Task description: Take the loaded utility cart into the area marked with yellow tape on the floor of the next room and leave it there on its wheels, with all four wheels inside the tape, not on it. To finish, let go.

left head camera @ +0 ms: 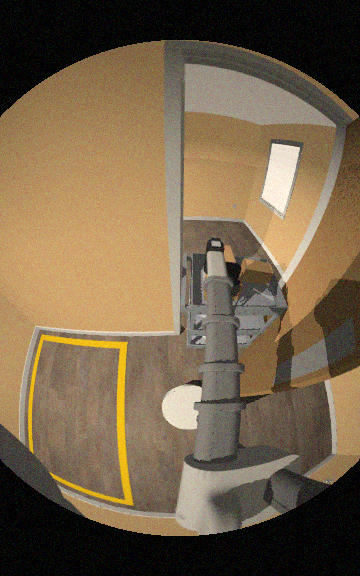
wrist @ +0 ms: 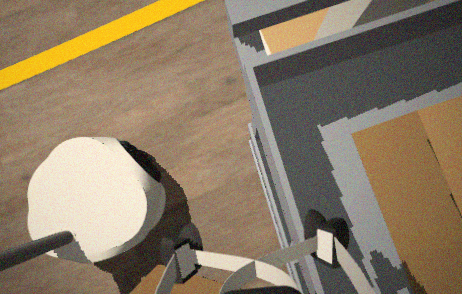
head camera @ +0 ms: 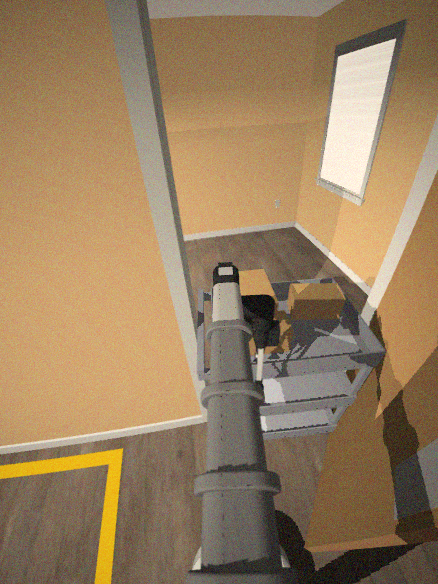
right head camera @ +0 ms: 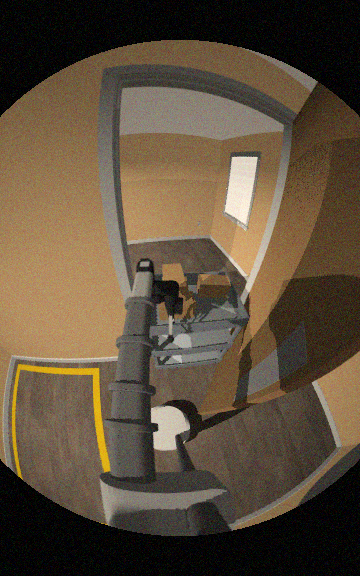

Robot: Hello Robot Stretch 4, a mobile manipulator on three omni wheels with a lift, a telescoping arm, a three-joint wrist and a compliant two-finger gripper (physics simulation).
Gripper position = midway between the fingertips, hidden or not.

Observation:
In view: my gripper [head camera: 257, 376], a yellow tape rectangle [left head camera: 122, 345], a window [head camera: 364, 68] and an orange wall [head camera: 245, 97].
My gripper is seen too in the wrist view [wrist: 252, 234]. The window is seen too in the left head camera view [left head camera: 284, 156] and in the right head camera view [right head camera: 243, 167]. The orange wall shows as well in the left head camera view [left head camera: 225, 157].

